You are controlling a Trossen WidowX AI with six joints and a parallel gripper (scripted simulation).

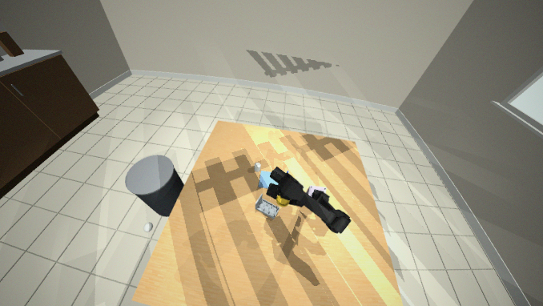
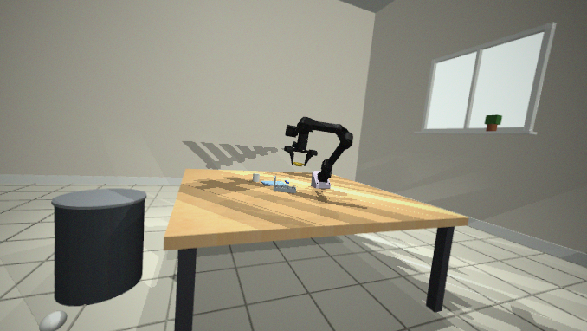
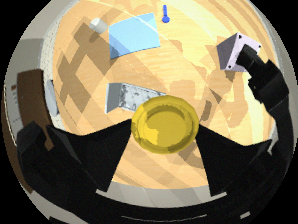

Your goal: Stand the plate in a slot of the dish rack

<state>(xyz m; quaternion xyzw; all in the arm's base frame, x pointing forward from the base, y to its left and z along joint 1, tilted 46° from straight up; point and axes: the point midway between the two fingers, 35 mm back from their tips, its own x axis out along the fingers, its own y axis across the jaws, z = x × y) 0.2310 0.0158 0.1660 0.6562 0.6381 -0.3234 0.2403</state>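
Now: gripper tip 7 cm short of the grey dish rack and 13 cm above it. Round my gripper tip: yellow plate 1 cm above; light blue cloth 8 cm ahead, 21 cm to the right, 15 cm below; blue spoon 2 cm behind, 26 cm to the right, 15 cm below.
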